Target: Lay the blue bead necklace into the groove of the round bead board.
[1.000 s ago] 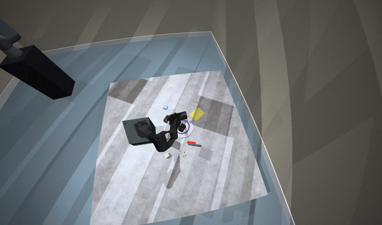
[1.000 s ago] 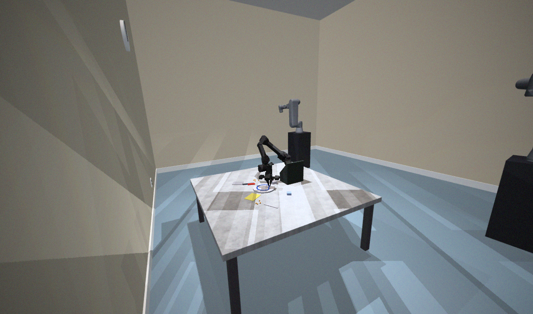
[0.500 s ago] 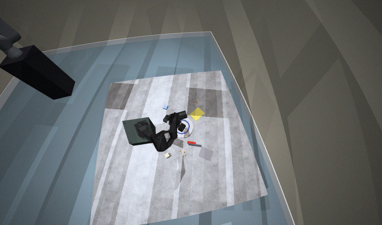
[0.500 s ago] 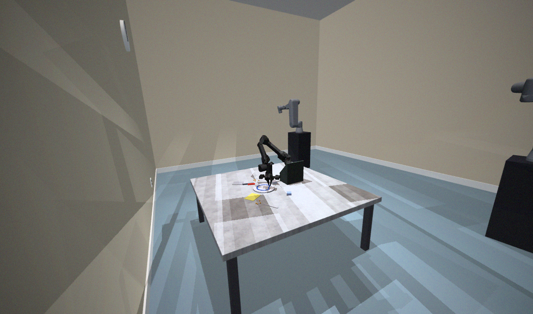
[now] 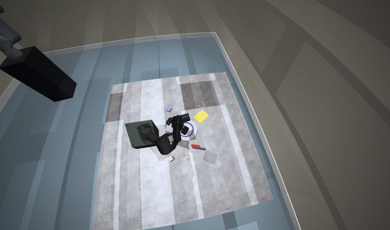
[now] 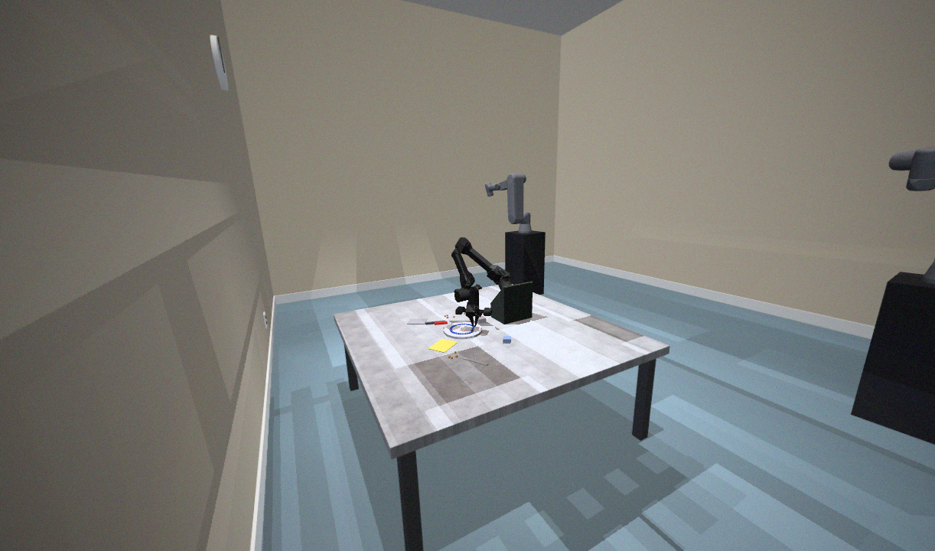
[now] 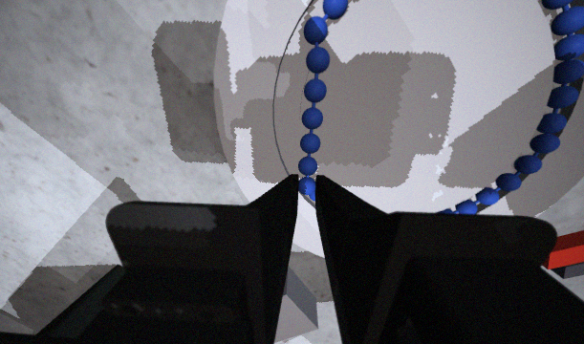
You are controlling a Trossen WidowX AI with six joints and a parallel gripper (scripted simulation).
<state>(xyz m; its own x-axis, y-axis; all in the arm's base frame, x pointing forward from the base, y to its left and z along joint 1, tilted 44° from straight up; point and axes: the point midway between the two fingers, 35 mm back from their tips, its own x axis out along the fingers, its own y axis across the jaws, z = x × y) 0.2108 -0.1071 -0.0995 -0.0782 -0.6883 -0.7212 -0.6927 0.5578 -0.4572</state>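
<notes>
Right now my gripper tip is 6 cm short of the round white bead board, 1 cm to the left of it and 1 cm above it. The rest, counted from my gripper tip: blue block 5 cm behind, 22 cm to the left, 1 cm below; then yellow sheet 23 cm ahead, 8 cm to the left, 1 cm below; then grey tool 12 cm ahead, 18 cm to the right, 1 cm below.
</notes>
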